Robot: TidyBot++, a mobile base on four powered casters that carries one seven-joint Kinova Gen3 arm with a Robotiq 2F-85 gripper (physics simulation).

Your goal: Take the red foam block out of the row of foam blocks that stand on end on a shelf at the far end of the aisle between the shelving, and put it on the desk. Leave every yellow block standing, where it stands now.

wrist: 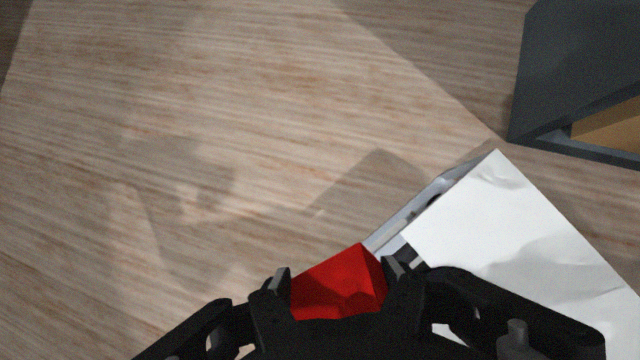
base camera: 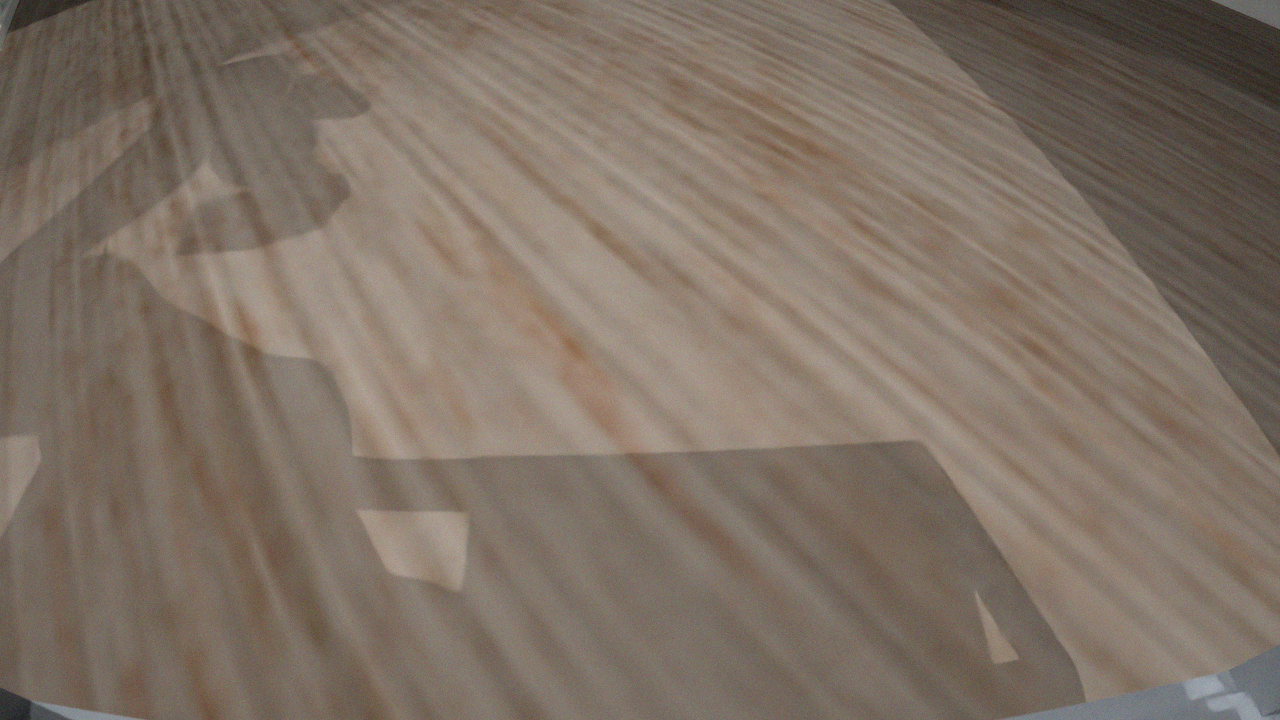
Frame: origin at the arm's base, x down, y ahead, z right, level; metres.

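Where they show: gripper, between the fingertips: (wrist: 336,276).
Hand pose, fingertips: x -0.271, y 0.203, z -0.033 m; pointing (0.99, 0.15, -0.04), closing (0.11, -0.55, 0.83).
After its pixels a point has its place.
The red foam block (wrist: 334,287) @(x -0.296, y 0.203, z -0.031 m) is between the two black fingers at the bottom of the wrist view. My gripper (wrist: 336,276) @(x -0.271, y 0.203, z -0.033 m) is shut on it and holds it above the floor, beside the white top of my base. The lower part of the block is hidden by the gripper's body. The desk, the yellow blocks and the row on the shelf do not show in either view. The gripper does not show in the base camera view.
Wooden floor (base camera: 716,268) @(x 0.396, y 0.505, z 0.069 m) (wrist: 225,100) @(x 0.397, y 0.855, z -0.109 m) shows in both views, with shadows of the arm and base. My base's white top (wrist: 510,225) is at the lower right of the wrist view. A dark grey shelving unit (wrist: 575,60) @(x 0.140, y 0.155, z 0.594 m) stands at the upper right, beyond the base's corner.
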